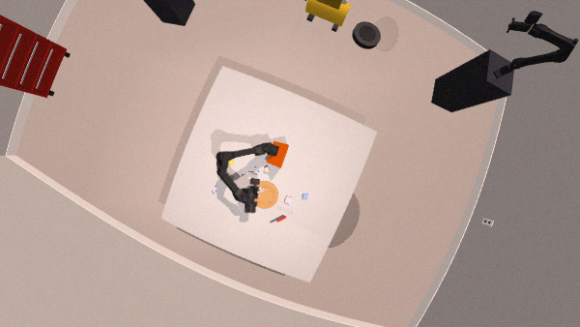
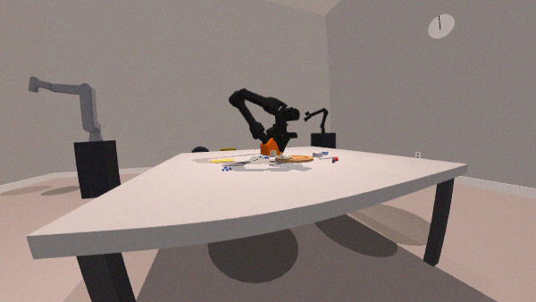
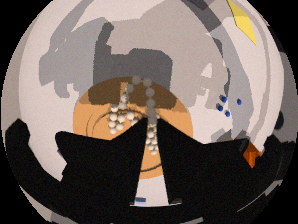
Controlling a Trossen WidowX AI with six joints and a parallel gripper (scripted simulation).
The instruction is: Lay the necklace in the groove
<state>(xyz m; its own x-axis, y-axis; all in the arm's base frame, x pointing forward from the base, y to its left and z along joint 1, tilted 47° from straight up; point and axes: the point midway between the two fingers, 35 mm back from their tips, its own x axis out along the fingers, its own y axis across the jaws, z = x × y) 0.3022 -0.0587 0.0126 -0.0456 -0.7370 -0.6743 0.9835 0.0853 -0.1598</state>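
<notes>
My gripper tip is 2 cm short of the round tan bead board, 7 cm to the right of it and 3 cm above it. From my gripper tip the other things lie so: tool: 16 cm ahead, 22 cm to the left, 4 cm below; yellow pad: 15 cm behind, 28 cm to the right, 4 cm below; white square: 24 cm to the left, 3 cm below.
</notes>
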